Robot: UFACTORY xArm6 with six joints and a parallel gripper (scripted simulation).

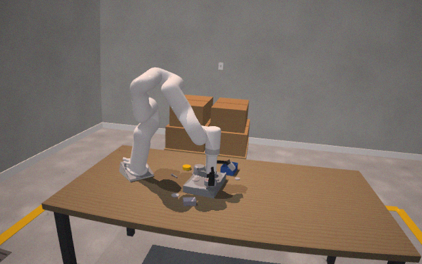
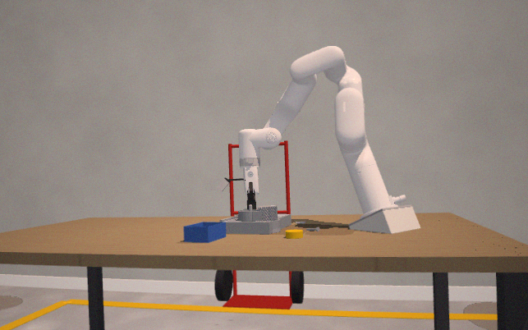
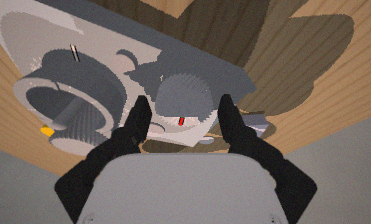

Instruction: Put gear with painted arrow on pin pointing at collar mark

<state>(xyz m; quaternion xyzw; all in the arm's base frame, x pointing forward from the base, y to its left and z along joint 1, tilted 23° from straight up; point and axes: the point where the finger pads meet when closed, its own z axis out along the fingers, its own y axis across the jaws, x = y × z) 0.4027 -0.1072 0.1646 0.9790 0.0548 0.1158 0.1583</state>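
My hand is 10 mm above the toothed gear. Also, from my hand: small grey block (140 mm to the right, 100 mm behind, 50 mm below); blue bin (260 mm to the left, 120 mm ahead, 50 mm below); bolt (210 mm behind, 160 mm to the left, 60 mm below).
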